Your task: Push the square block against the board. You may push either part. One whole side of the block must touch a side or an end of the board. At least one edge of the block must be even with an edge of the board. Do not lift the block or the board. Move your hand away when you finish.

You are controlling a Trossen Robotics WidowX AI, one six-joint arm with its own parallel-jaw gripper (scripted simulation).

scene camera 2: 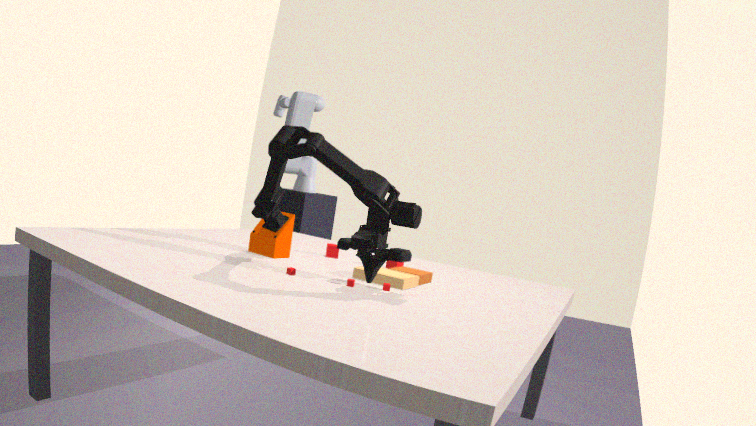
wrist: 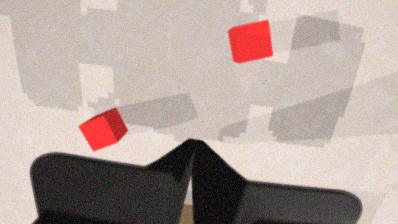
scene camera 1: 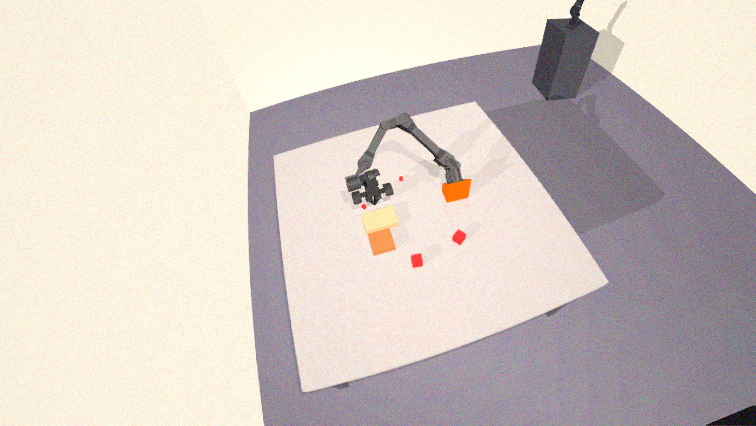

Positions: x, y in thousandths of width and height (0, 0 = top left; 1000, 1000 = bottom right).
Scene:
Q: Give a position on a board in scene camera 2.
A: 527, 658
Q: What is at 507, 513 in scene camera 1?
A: A board.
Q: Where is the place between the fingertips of my gripper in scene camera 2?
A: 487, 665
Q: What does my gripper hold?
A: Nothing.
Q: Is my gripper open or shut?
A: Shut.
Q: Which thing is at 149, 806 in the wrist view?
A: My gripper.

